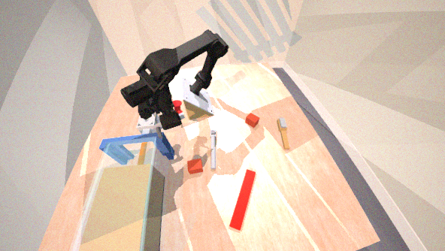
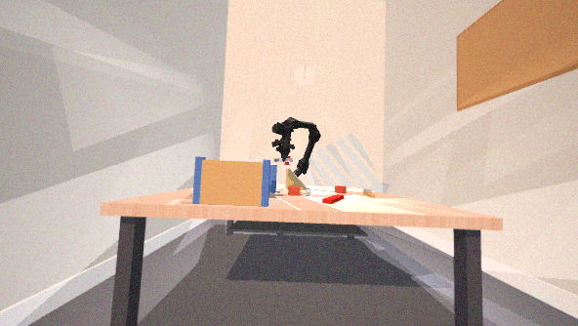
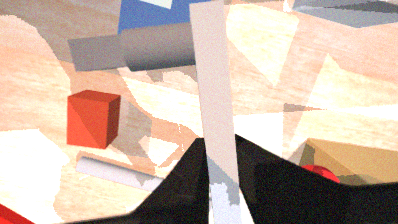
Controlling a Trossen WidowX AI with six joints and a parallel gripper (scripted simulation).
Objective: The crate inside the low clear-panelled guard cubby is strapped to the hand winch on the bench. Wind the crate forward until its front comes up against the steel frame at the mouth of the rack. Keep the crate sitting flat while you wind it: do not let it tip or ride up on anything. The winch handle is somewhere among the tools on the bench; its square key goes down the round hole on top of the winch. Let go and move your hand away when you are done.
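The red grip is 50 mm behind my gripper tip, 40 mm to the left of it and 10 mm above it. From my gripper tip the other things lie so: blue steel frame (170 mm to the right, 80 mm below, 20 mm ahead); grey winch (160 mm to the right, 160 mm behind, 150 mm below); grey crank arm (10 mm to the left, 10 mm behind, 10 mm above).
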